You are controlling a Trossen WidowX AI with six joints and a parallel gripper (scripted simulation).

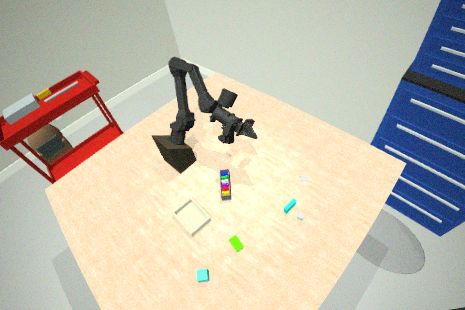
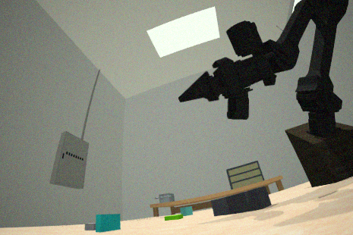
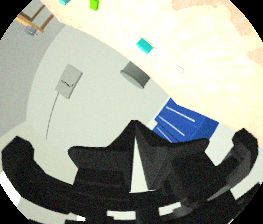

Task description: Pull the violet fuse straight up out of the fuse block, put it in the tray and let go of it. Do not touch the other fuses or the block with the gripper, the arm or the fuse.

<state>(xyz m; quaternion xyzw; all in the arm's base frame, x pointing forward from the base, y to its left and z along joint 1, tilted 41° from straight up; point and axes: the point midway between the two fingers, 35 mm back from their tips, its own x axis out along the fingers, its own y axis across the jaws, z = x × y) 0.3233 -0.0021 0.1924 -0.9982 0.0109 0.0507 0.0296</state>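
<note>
Now: the violet fuse 8 cm behind my gripper tip, 15 cm to the right of it and 21 cm below it. From my gripper tip the other things lie so: tray (11 cm behind, 33 cm to the right, 23 cm below); cyan bar (20 cm ahead, 8 cm to the right, 22 cm below); green block (10 cm ahead, 32 cm to the right, 23 cm below).
</note>
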